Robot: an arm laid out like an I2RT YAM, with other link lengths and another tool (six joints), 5 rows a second.
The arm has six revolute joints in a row. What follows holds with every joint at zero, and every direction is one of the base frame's.
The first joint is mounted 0.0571 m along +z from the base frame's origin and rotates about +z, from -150 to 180 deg.
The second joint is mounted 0.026 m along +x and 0.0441 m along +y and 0.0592 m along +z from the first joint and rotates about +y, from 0 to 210 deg.
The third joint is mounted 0.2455 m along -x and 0.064 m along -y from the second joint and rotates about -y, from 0 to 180 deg.
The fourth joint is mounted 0.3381 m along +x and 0.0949 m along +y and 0.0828 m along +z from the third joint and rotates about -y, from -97 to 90 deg.
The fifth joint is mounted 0.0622 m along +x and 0.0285 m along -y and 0.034 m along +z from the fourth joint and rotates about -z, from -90 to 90 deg.
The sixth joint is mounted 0.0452 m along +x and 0.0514 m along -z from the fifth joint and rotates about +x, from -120 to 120 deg.
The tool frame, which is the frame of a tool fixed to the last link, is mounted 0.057 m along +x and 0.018 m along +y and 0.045 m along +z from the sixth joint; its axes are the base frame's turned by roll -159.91, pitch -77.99 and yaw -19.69 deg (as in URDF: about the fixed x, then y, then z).
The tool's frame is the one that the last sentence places.
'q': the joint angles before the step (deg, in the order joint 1, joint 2, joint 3, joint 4, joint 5, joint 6). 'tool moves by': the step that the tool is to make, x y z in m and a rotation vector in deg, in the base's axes. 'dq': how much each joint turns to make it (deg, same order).
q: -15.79 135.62 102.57 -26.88 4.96 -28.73
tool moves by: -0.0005 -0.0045 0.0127 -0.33 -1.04 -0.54
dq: -0.39 -1.50 -0.40 -0.02 0.11 0.12
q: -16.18 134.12 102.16 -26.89 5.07 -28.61
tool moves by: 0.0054 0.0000 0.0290 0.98 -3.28 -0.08
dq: -0.07 -2.10 0.79 -0.09 -1.56 1.01
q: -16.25 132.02 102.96 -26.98 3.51 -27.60
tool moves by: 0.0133 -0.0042 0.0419 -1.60 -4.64 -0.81
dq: 0.12 -1.17 3.78 -0.09 0.75 0.61
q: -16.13 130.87 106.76 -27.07 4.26 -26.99
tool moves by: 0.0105 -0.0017 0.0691 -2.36 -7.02 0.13
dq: 0.14 -2.77 4.83 -0.18 0.25 -0.21
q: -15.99 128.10 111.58 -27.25 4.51 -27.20
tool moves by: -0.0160 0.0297 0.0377 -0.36 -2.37 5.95
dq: 1.48 -6.67 -4.09 -0.07 -3.49 -2.82
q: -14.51 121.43 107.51 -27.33 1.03 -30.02
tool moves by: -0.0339 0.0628 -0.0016 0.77 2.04 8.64
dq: 4.36 -8.62 -10.88 0.08 -3.38 -2.65
